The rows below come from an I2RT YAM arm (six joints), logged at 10 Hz.
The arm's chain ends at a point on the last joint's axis. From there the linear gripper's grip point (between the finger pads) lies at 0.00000 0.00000 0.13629 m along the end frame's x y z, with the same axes.
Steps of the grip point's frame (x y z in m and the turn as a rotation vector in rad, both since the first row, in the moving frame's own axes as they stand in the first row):
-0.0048 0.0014 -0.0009 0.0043 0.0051 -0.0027
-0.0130 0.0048 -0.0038 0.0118 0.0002 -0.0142
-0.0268 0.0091 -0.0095 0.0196 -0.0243 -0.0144
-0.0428 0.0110 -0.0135 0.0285 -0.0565 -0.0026
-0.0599 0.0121 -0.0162 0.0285 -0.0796 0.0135
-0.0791 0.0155 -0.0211 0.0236 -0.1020 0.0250
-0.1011 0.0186 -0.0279 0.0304 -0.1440 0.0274
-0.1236 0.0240 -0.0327 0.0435 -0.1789 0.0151
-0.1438 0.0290 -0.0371 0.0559 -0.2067 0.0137
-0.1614 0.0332 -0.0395 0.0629 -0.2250 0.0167
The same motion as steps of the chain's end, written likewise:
-0.0055 0.0020 -0.0009 0.0043 0.0051 -0.0027
-0.0130 0.0064 -0.0038 0.0118 0.0002 -0.0142
-0.0235 0.0117 -0.0094 0.0196 -0.0243 -0.0144
-0.0351 0.0149 -0.0132 0.0285 -0.0565 -0.0026
-0.0491 0.0161 -0.0157 0.0285 -0.0796 0.0135
-0.0653 0.0189 -0.0204 0.0236 -0.1020 0.0250
-0.0816 0.0230 -0.0264 0.0304 -0.1440 0.0274
-0.0994 0.0301 -0.0304 0.0435 -0.1789 0.0151
-0.1159 0.0368 -0.0340 0.0559 -0.2067 0.0137
-0.1311 0.0419 -0.0358 0.0629 -0.2250 0.0167

